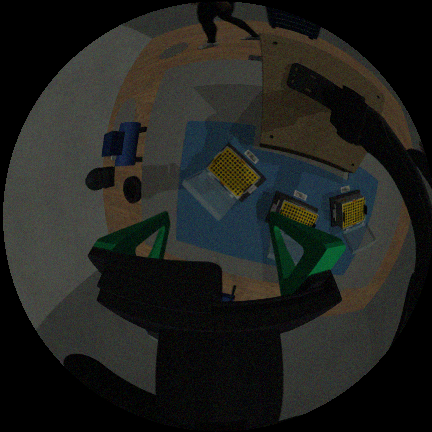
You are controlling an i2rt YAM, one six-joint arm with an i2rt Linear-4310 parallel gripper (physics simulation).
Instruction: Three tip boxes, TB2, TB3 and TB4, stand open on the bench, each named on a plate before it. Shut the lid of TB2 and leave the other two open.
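Frame: origin at the arm's base, x left, y down, z back, level; metres.
Seen in the pictures: gripper, fingertip midpoint: (218, 216); arm's base, origin of the base link: (332, 96).
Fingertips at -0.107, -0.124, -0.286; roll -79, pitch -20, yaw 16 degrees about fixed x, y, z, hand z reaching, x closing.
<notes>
Pixels of each thing's middle, then the offset from my fingertips to it, as dx, dy, dz. Level surfaces: height alone.
- blue mat, its level: dy +0.317
- left box, body centre: (231, 172) -0.041, +0.253, +0.018
- middle box, body centre: (296, 221) +0.175, +0.253, -0.029
- right box, body centre: (355, 212) +0.364, +0.253, +0.093
Three open tip boxes with yellow tip grids stand on the blue mat (202, 234). The left box (234, 171) is turned at an angle, its clear lid (212, 196) folded out toward the lower left. The middle box (298, 212) is partly behind the right finger, which also hides part of its clear lid (275, 249). The right box (352, 212) has its clear lid (360, 238) folded out below it. Small name plates (251, 156) (300, 195) (345, 189) lie before the boxes; their lettering is too small to read. My gripper (218, 216) is open and empty, high above the mat.
A brown board (280, 115) with the dark arm base lies beyond the boxes, and the arm (400, 155) curves down the right side. A blue cylinder-shaped object (129, 144) and dark round objects (101, 178) (132, 189) are at the left. Someone's legs (207, 25) show at the top.
</notes>
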